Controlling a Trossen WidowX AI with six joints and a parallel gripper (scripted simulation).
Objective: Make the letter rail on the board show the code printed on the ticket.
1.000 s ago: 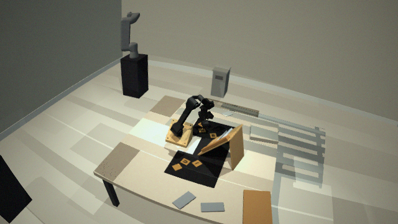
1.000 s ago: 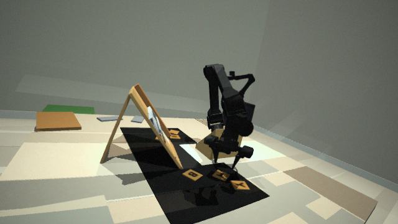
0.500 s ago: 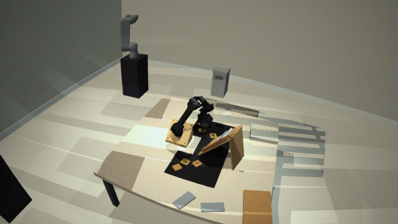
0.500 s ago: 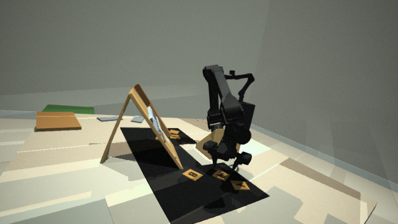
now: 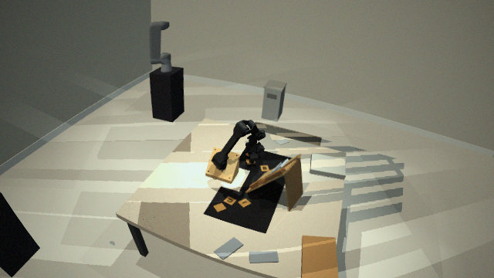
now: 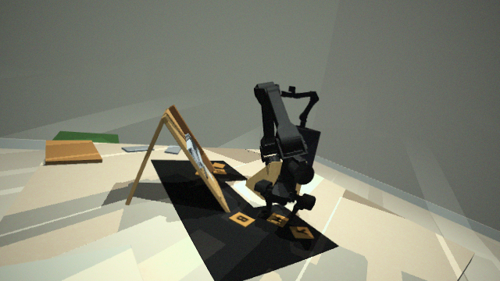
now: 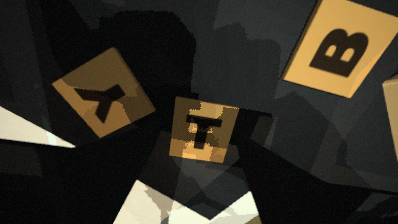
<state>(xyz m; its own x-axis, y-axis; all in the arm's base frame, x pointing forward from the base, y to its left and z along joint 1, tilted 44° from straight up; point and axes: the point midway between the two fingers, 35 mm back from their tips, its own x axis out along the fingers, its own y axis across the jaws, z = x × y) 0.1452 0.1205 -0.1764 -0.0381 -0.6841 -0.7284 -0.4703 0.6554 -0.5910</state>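
Now: gripper tip 1 cm above the letter tile marked t. From my gripper tip the other things lie so: black mat: 22 cm to the right, 6 cm ahead, 1 cm below; then white ticket: 25 cm to the right, 15 cm ahead, 7 cm above; then pale grey box: 57 cm ahead, 14 cm to the left, 1 cm above.
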